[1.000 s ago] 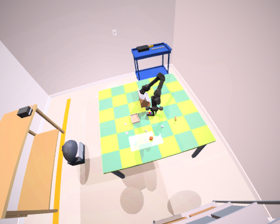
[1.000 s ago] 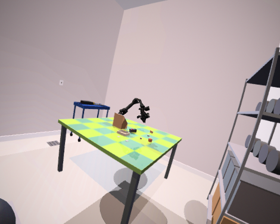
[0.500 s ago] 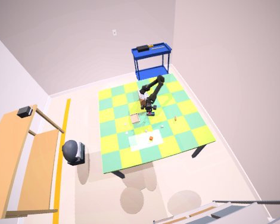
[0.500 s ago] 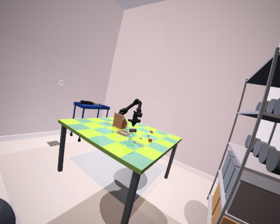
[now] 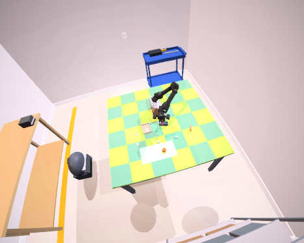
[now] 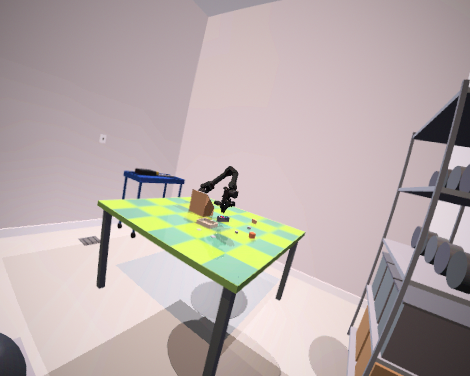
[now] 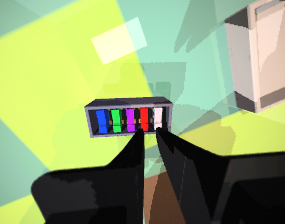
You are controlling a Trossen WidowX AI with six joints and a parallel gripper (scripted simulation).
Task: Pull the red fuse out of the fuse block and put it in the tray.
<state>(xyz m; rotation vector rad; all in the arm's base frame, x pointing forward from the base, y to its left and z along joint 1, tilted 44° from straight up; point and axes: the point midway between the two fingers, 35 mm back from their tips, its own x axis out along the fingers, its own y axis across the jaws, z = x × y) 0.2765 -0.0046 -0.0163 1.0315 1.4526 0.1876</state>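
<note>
The tray lies 19 cm to the right of my gripper tip, 7 cm below it and 2 cm behind it.
</note>
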